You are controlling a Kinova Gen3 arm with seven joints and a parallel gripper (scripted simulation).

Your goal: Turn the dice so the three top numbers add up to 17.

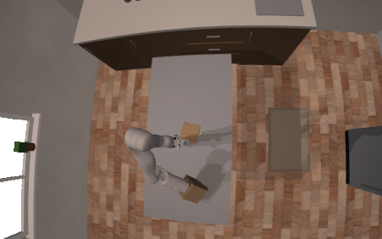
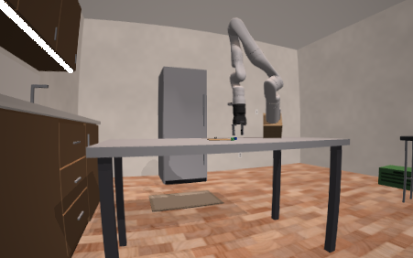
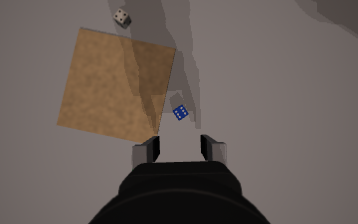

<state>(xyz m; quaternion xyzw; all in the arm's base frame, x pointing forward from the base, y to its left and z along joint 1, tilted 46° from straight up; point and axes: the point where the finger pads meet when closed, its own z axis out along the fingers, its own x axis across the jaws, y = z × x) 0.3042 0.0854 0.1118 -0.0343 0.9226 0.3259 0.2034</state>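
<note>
The blue die is 4 cm to the right of my hand, 4 cm below it and 1 cm ahead of it. Round my hand: white die: 15 cm to the right, 11 cm ahead, 4 cm below; tan mat: 10 cm ahead, 6 cm to the right, 4 cm below; green die: 5 cm to the left, 5 cm ahead, 4 cm below.
</note>
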